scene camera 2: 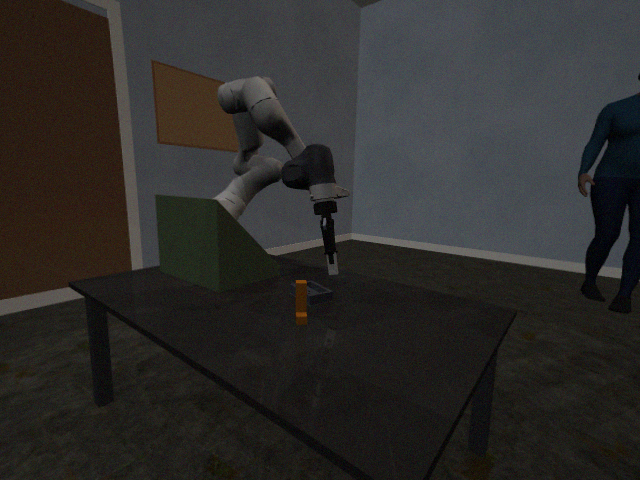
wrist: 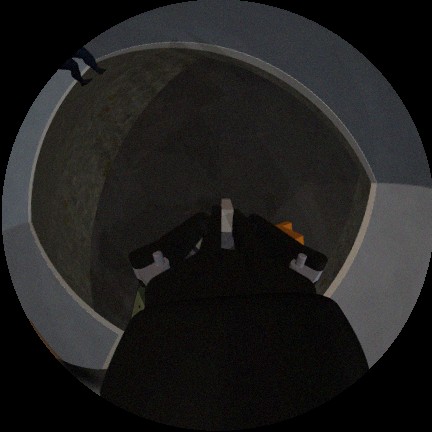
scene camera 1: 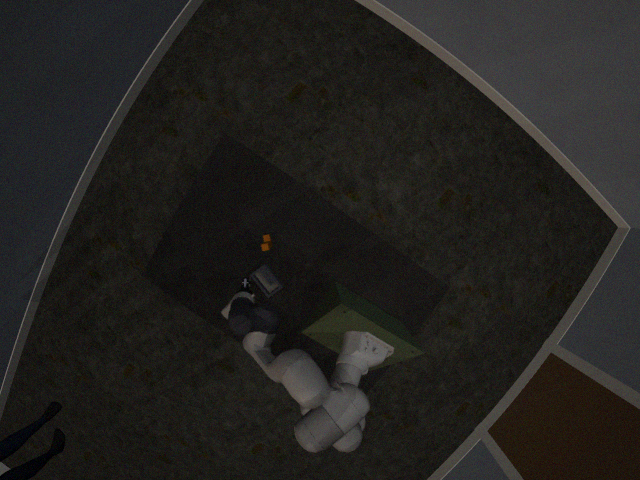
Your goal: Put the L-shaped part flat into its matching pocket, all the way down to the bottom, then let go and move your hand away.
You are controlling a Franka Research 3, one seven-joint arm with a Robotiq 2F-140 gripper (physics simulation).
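Observation:
The orange L-shaped part (scene camera 1: 265,246) (scene camera 2: 301,297) (wrist: 291,233) stands upright on the table, with a tall leg and a short foot. It is apart from the gripper. The grey pocket block (scene camera 1: 261,286) (scene camera 2: 319,298) lies on the table between the part and the arm. A paler strip shows inside it in scene camera 1, but the pocket's exact outline is too dim to tell. My gripper (scene camera 1: 245,282) (scene camera 2: 332,273) (wrist: 225,206) is shut with its pads together and nothing between them. It points down above the table, beside the pocket block. In the wrist view my linkages hide most of the block.
A green wedge-shaped base (scene camera 1: 330,321) (scene camera 2: 188,242) carries the arm and stands on the dark table (scene camera 1: 227,170) (scene camera 2: 392,372), close to the pocket block. A person (scene camera 2: 610,206) stands on the floor beyond the table.

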